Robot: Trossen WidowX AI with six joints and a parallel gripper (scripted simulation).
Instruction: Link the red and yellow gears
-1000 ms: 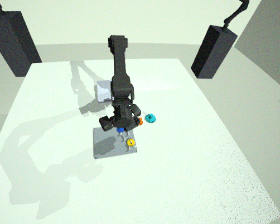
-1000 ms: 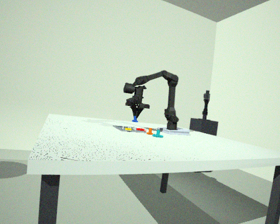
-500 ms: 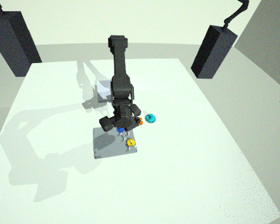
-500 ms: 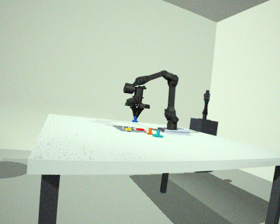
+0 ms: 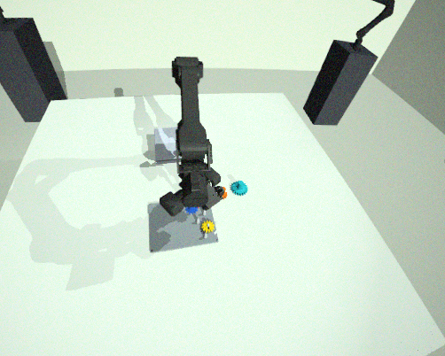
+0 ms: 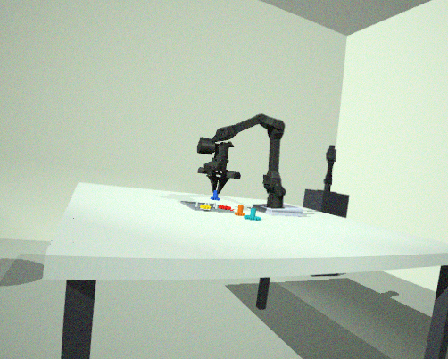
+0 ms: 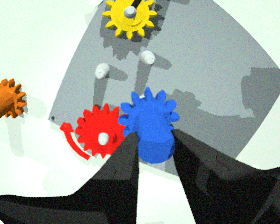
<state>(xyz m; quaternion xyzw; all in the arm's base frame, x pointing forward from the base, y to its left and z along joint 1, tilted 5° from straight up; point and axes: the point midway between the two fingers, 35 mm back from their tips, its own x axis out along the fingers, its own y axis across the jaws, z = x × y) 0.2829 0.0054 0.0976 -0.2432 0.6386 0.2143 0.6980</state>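
The red gear is 40 mm behind my gripper tip, 10 mm to the left of it and 50 mm below it. Round my gripper tip: blue gear (10 mm below); yellow gear (50 mm ahead, 50 mm to the left, 50 mm below); orange gear (70 mm behind, 110 mm to the left, 50 mm below).
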